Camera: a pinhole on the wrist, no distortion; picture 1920 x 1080 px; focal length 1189.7 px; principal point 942.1 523.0 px. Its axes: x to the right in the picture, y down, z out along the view. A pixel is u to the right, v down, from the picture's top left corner.
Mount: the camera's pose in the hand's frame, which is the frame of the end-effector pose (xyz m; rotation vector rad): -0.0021 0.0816 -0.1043 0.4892 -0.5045 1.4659
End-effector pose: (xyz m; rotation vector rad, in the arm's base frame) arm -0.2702 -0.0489 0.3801 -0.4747 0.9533 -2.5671
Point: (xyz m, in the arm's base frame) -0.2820 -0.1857 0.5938
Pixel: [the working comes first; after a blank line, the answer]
In the camera's frame: 0.0947 -0.1163 0.3388

1274.6 114.6
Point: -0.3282 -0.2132 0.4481
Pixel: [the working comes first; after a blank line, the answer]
In the camera's frame: 0.1172 -0.1378 0.1866

outside the picture
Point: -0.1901 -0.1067 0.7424
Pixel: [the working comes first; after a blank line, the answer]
In the camera's frame: 0.0426 -0.0340 0.5039

1042.6 442.8
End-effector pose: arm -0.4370 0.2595 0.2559 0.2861 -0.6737 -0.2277
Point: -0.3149 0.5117 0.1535
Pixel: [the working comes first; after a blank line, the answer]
In the camera's frame: 0.0484 0.0453 -0.1571

behind the camera
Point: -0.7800 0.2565 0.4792
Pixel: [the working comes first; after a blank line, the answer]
In the camera's frame: 0.2478 0.1284 0.4267

1632.9 880.9
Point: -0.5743 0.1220 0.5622
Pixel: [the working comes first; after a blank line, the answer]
In the camera's frame: 0.1709 -0.1194 0.4294

1415.4 192.3
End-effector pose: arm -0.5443 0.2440 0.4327 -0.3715 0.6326 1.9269
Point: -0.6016 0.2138 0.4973
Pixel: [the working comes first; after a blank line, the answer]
In the camera's frame: 0.0789 0.0301 0.1131

1772.4 839.7
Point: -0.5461 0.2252 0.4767
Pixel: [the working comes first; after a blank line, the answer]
In the camera's frame: 0.0258 0.0316 0.1415

1158.8 789.1
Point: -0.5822 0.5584 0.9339
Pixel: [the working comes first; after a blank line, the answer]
In the camera's frame: 0.3971 0.0108 0.5693

1772.0 545.6
